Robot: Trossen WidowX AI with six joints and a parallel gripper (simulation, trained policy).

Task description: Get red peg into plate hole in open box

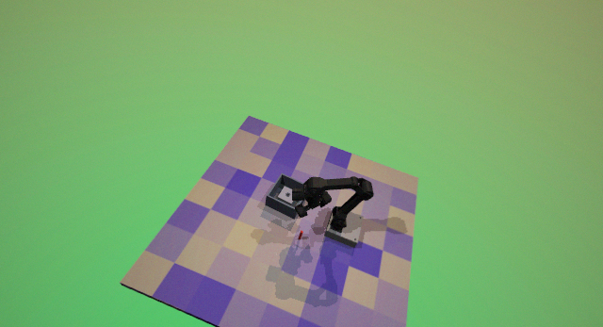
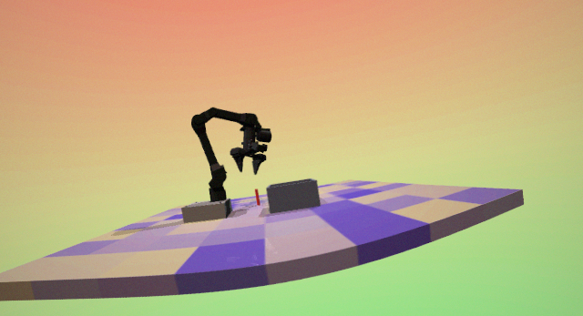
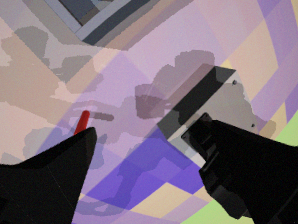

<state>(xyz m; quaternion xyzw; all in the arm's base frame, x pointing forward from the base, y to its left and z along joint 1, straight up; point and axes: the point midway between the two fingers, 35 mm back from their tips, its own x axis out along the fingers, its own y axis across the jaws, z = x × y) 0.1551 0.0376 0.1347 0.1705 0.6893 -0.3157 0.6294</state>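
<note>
Right now the red peg is 120 mm below my gripper tip, 90 mm to the left of it and 20 mm ahead of it. The rest, counted from my gripper tip: grey box (170 mm ahead, 140 mm below, 110 mm to the right); then pale plate (170 mm ahead, 120 mm below, 110 mm to the right).
</note>
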